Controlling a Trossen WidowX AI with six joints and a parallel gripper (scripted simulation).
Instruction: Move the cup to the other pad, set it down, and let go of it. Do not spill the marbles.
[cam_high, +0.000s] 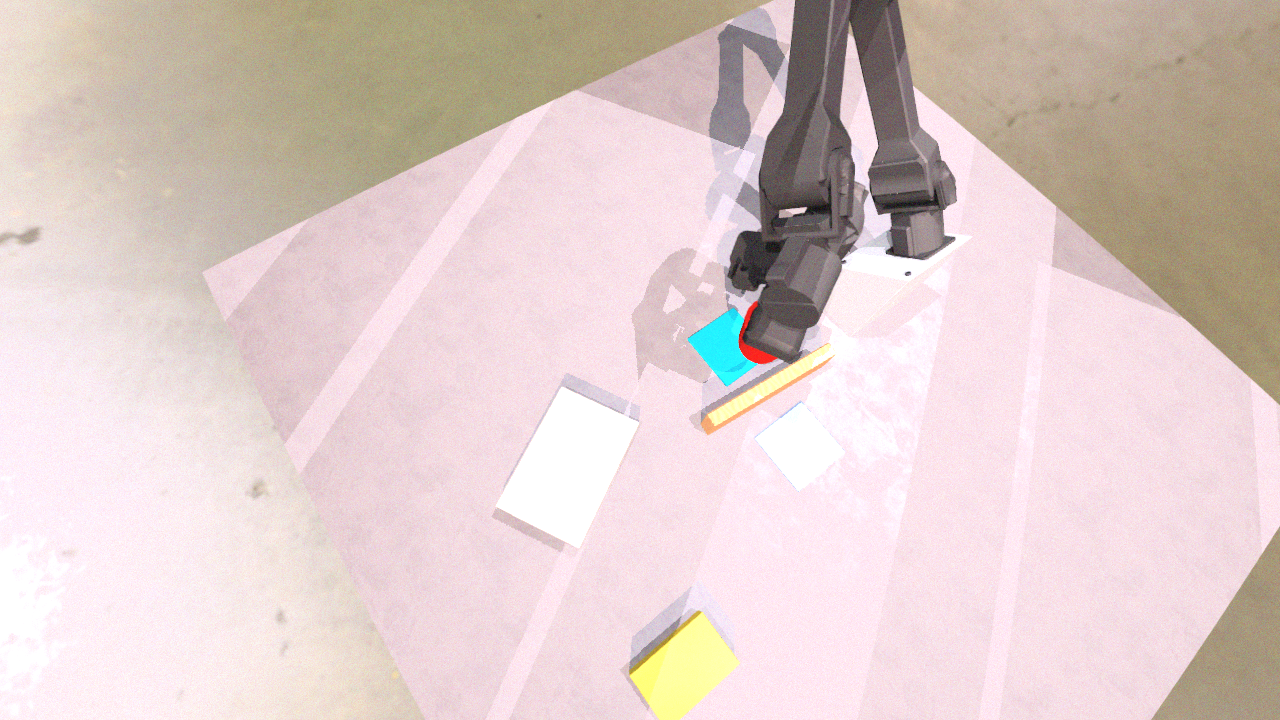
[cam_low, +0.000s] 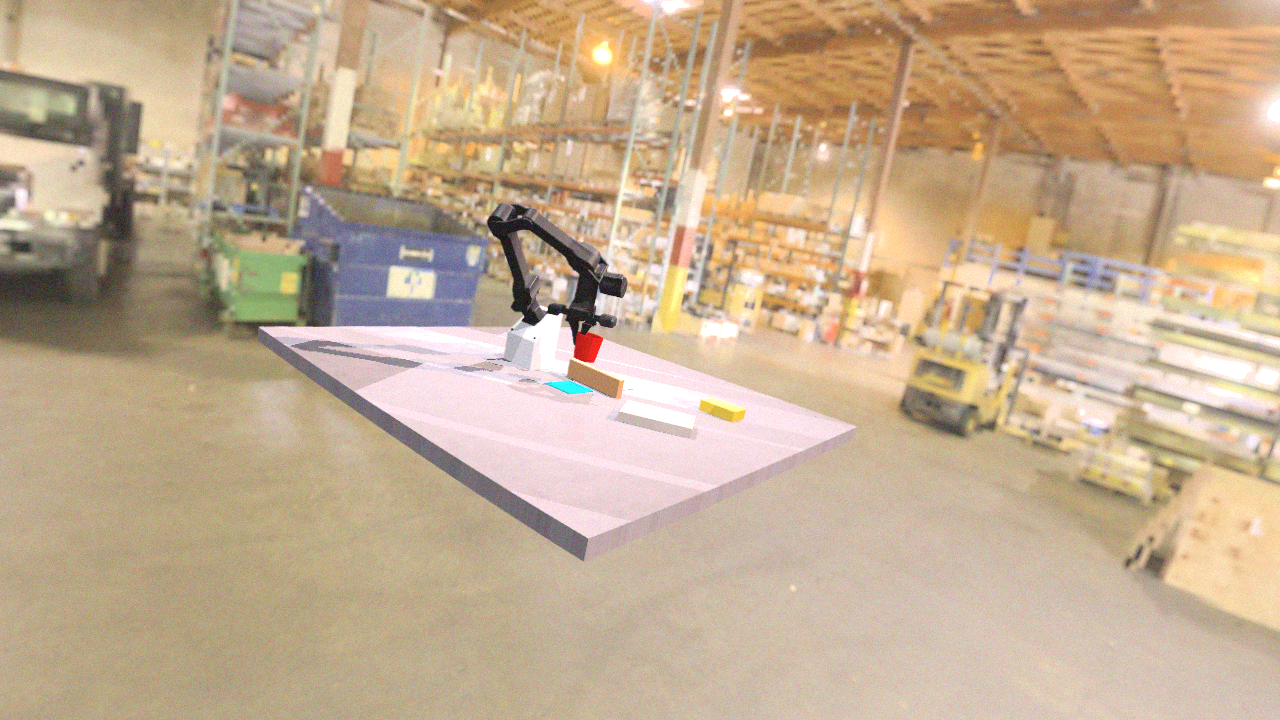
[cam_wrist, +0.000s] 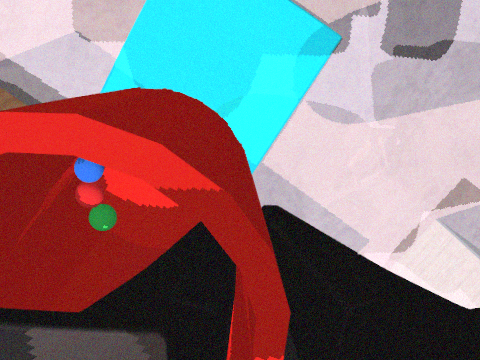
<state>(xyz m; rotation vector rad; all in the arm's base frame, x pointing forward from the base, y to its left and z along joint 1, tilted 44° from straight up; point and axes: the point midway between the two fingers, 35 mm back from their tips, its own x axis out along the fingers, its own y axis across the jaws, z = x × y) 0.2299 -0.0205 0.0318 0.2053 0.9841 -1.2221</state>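
Now: gripper tip 12 cm above the cyan pad, 2 cm to the left of it and 2 cm short of it. Also, from my gripper tip: red cup 3 cm ahead, 1 cm to the left; wooden block 10 cm below, 7 cm to the left, 3 cm ahead; light blue pad 16 cm to the left, 12 cm below, 3 cm ahead.
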